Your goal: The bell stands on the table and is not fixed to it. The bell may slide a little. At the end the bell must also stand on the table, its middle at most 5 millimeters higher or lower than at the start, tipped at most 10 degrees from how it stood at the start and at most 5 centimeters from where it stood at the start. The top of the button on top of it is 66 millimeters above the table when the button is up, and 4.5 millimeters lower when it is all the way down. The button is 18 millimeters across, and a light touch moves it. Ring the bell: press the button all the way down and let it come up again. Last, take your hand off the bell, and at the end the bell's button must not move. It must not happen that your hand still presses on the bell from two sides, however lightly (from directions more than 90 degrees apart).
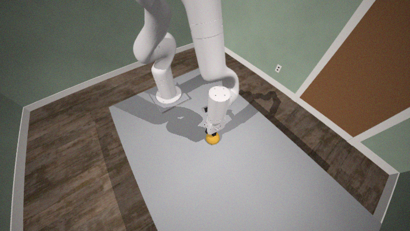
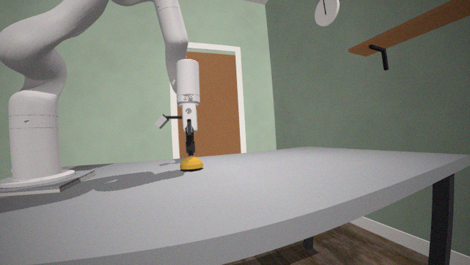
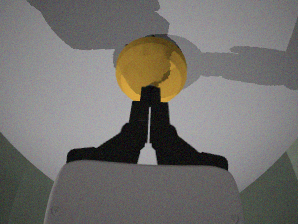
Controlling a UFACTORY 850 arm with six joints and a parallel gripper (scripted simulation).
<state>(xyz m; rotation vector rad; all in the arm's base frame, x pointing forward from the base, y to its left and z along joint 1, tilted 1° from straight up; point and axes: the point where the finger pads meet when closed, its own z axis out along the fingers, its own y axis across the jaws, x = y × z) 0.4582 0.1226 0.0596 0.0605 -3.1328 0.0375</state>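
Right now my hand is 3 cm above the black button. Round my hand: yellow dome-shaped bell (4 cm below).
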